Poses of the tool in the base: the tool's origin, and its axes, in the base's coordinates. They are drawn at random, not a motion.
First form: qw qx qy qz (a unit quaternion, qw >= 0); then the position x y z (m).
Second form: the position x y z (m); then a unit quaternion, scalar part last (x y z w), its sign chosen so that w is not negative. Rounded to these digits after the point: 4 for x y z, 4 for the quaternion.
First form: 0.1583 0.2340 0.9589 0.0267 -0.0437 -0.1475 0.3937
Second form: -0.0437 -0.1475 0.3937 0.2340 0.9589 0.0267 0.1583
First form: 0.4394 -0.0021 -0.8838 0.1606 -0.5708 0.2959 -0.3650
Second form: -0.5708 0.2959 -0.3650 -0.0021 -0.8838 0.1606 0.4394
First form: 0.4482 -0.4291 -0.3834 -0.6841 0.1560 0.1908 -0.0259
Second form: 0.1560 0.1908 -0.0259 -0.4291 -0.3834 -0.6841 0.4482
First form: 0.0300 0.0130 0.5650 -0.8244 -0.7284 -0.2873 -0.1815
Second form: -0.7284 -0.2873 -0.1815 0.0130 0.5650 -0.8244 0.0300
